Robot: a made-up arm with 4 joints.
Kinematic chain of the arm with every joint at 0, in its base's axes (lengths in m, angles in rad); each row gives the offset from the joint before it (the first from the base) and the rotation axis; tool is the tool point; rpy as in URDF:
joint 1: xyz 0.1 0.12 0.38 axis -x
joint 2: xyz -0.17 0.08 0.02 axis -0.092 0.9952 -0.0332
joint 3: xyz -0.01 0 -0.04 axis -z
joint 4: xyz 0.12 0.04 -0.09 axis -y
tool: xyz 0.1 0.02 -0.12 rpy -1.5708 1.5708 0
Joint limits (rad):
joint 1: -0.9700..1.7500
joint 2: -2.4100..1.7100
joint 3: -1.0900..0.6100
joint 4: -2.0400..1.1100
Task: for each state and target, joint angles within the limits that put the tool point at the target. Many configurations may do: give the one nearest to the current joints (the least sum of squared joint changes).
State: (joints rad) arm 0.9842 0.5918 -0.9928 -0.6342
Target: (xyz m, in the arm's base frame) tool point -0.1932 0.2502 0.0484
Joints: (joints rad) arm 0.5231 0.6234 -1.0900 -0.0948
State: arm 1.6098 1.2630 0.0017 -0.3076
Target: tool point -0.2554 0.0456 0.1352
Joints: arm 0.7912 0.9940 -0.0606 -0.7385
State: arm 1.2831 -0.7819 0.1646 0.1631
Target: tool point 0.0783 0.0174 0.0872
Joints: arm 0.9290 0.0128 -0.1972 -0.3215
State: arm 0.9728 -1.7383 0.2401 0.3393
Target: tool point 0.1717 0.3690 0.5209
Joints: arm 0.4010 -1.5199 -0.0741 0.0911
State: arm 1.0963 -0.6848 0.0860 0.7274
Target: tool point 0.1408 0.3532 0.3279
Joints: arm 1.2666 -1.0553 0.0900 1.1100
